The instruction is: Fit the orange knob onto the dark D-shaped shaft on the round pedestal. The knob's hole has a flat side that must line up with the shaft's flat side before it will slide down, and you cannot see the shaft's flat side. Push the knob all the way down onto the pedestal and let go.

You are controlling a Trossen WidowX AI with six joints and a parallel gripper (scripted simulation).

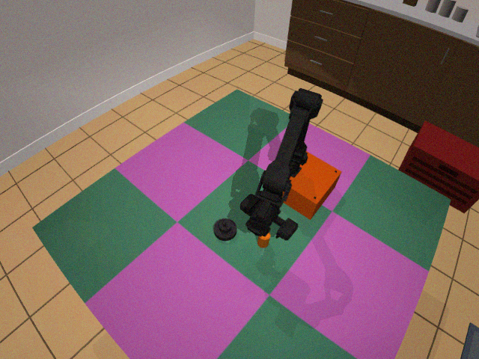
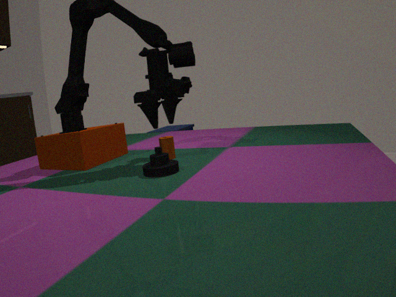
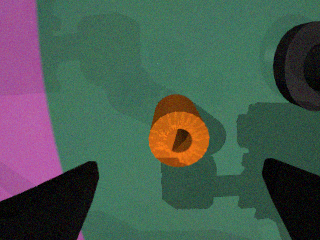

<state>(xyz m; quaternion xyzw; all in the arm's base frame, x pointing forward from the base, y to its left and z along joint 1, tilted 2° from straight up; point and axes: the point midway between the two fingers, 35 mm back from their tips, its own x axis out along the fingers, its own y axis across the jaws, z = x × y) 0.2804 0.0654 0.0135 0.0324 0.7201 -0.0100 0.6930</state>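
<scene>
My gripper tip is 60 mm above the orange knob. The rest, counted from my gripper tip: pedestal 40 mm ahead, 140 mm to the right, 60 mm below.
</scene>
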